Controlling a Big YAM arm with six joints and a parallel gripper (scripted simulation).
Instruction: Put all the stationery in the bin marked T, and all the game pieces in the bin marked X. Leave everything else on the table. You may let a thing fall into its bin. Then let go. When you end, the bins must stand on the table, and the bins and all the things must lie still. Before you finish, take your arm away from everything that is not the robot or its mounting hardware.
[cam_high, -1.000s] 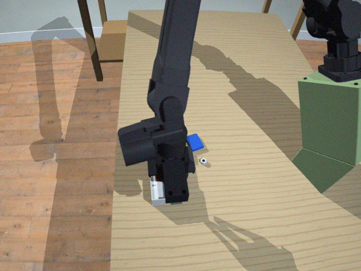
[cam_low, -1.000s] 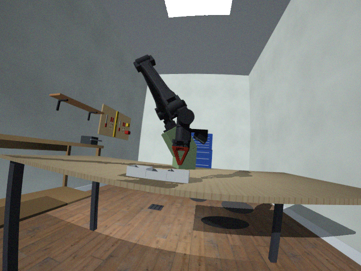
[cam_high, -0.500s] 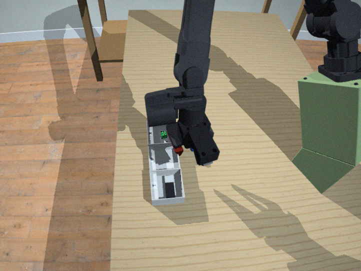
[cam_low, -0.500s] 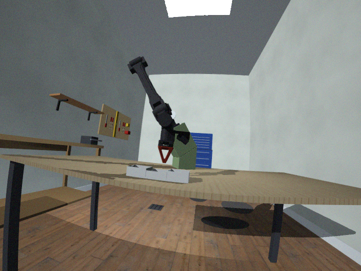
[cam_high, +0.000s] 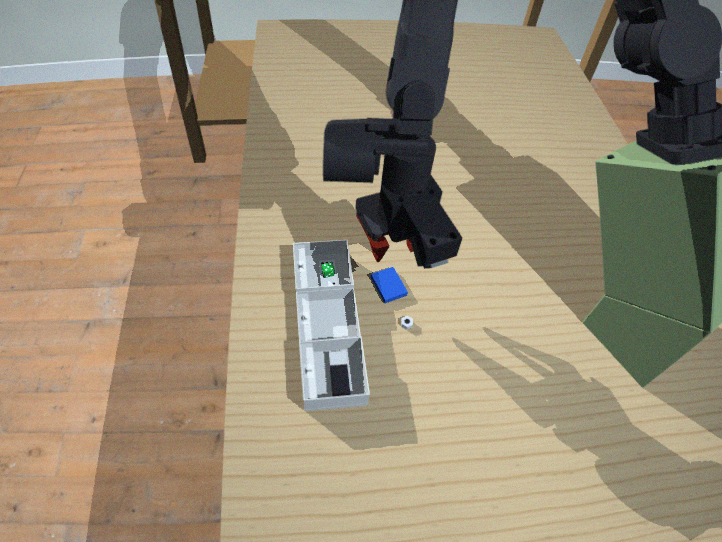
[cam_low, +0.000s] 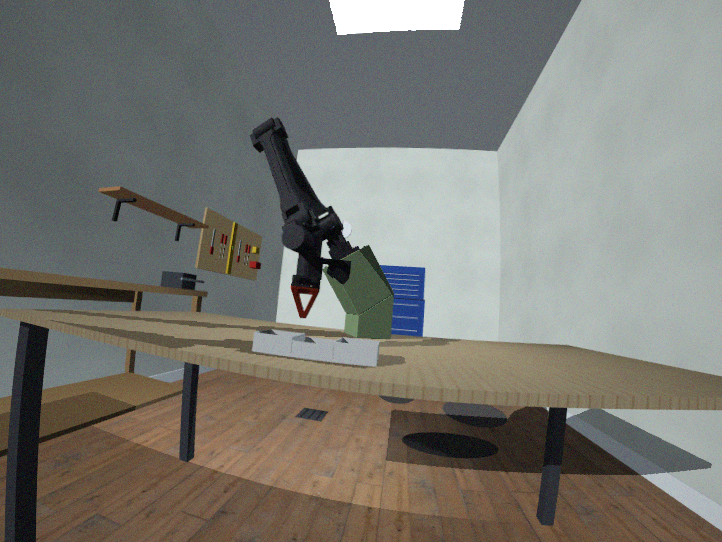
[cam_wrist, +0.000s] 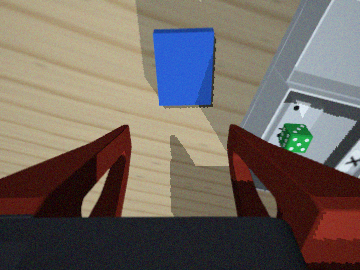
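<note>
Now: hand 7 cm above the flat blue block and 1 cm to the right of it. Round my hand: hex nut 8 cm to the left, 8 cm below, 2 cm behind; white domino 9 cm ahead, 7 cm below, 1 cm to the right; green die 9 cm ahead, 6 cm below, 1 cm to the right.
</note>
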